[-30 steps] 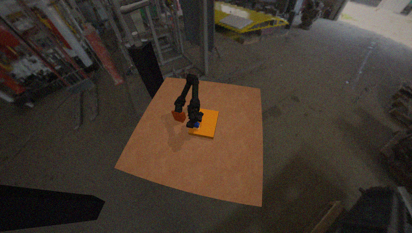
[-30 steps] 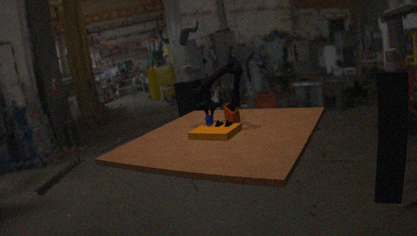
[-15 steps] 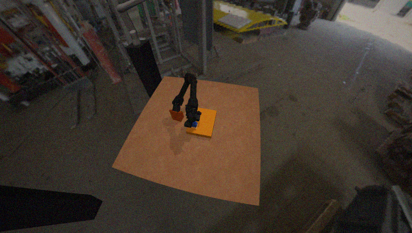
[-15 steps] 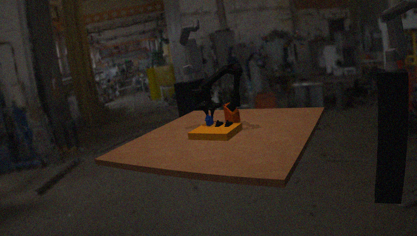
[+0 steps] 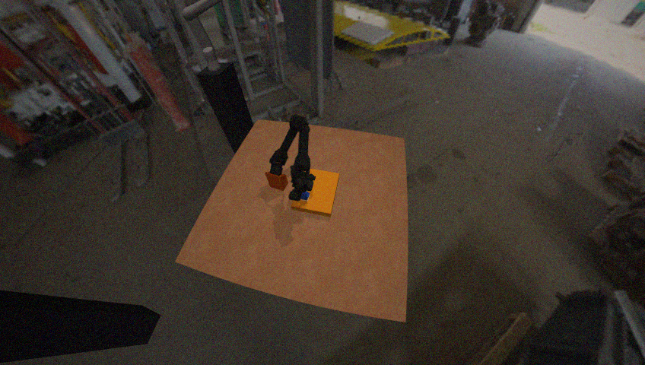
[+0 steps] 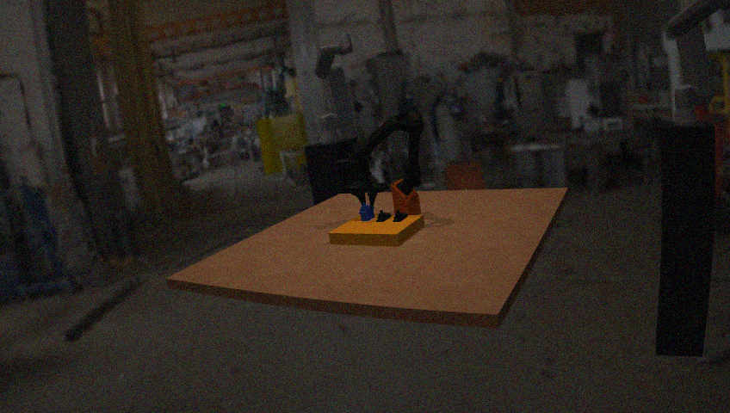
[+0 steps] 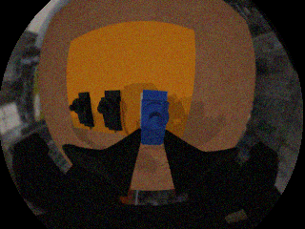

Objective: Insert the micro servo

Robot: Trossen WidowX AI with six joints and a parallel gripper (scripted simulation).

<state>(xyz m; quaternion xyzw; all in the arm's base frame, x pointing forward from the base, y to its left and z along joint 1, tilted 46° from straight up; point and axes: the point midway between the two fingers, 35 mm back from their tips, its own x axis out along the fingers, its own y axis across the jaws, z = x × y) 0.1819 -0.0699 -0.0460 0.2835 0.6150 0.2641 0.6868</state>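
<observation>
The deck is 12 cm ahead of my gripper tip, 8 cm to the left of it and 6 cm below it.
</observation>
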